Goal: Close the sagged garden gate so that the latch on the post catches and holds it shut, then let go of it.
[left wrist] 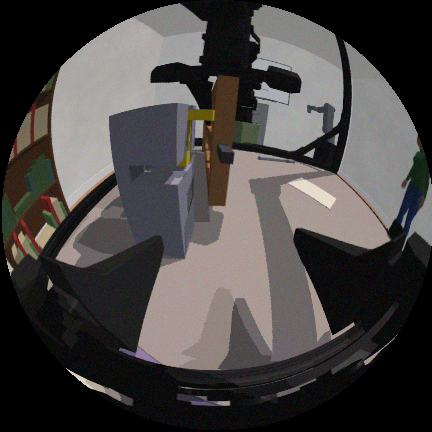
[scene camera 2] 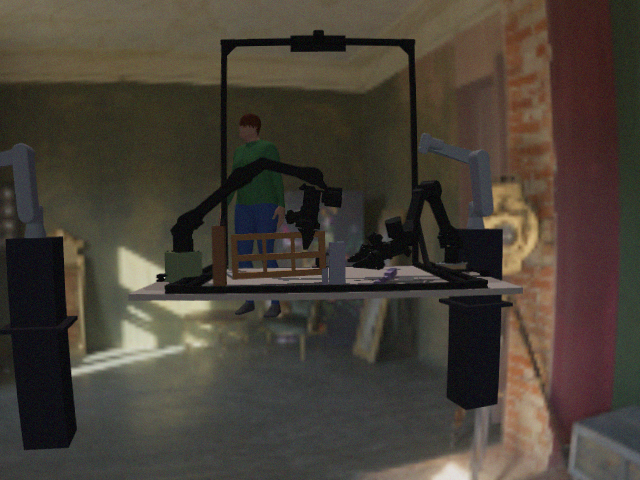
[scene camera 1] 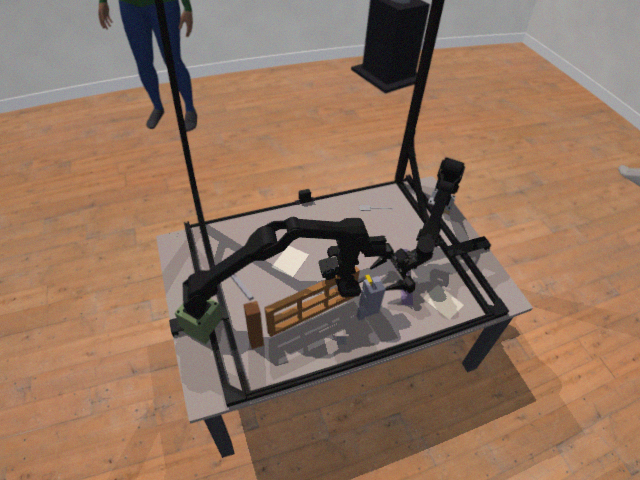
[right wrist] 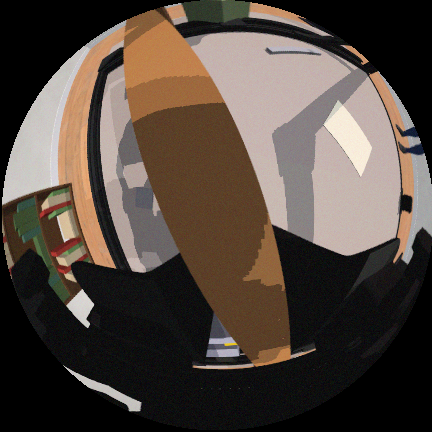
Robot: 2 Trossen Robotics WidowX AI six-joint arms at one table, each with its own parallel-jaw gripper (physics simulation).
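Places are measured from the left arm's base along level axes (x ahead, y left, z up), in centimetres.
Pixels of known places: left gripper, fingertip midpoint: (left wrist: 230, 239) (scene camera 2: 350, 263); right gripper, fingertip midpoint: (scene camera 2: 305, 249) (scene camera 1: 338, 287); left arm's base, origin of the base link: (scene camera 2: 451, 262); right arm's base, origin of the base link: (left wrist: 242, 121) (scene camera 2: 182, 251) (scene camera 1: 197, 307).
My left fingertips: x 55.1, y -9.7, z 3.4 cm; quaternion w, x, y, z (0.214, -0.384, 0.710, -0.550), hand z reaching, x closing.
Note:
Ahead of a thing's pixels: the offset from my left fingertips to its top centre. "*": to the spot under its first point.
The orange-brown gate (scene camera 1: 270, 321) (scene camera 2: 321, 260) (left wrist: 225, 120) (right wrist: 200, 175) stands upright beside the brown hinge post @(* dz +7.7, dx +38.5, dy -24.9 cm) (scene camera 1: 253, 325) (scene camera 2: 219, 255). Its free end is near the grey latch post @(* dz +2.6, dx +11.6, dy +2.0 cm) (scene camera 1: 370, 302) (scene camera 2: 337, 263) (left wrist: 145, 125). In the left wrist view, the gate's dark stub (left wrist: 225, 153) shows to the right of the post's slot, below the yellow latch @(dz +7.4, dx +6.5, dy -1.3 cm) (scene camera 1: 369, 279) (left wrist: 201, 115); whether they touch is unclear. My right gripper (scene camera 2: 307, 242) (right wrist: 240, 230) is shut on the gate's top near its free end. My left gripper (scene camera 1: 381, 277) (left wrist: 230, 239) is open and empty, beside the latch post.
A purple object @(dz -3.0, dx -9.8, dy +8.5 cm) (scene camera 1: 407, 296) (scene camera 2: 386, 275) lies under my left gripper. Pale sheets @(dz -6.0, dx +2.3, dy -32.0 cm) (scene camera 1: 290, 260) @(dz -6.0, dx -6.4, dy +24.0 cm) (scene camera 1: 445, 303) and a thin grey bar @(dz -5.2, dx +20.0, dy -42.7 cm) (scene camera 1: 241, 285) (right wrist: 295, 51) lie on the table. A green block (scene camera 1: 199, 322) (scene camera 2: 182, 264) is under the right arm's base. Black frame rails edge the table.

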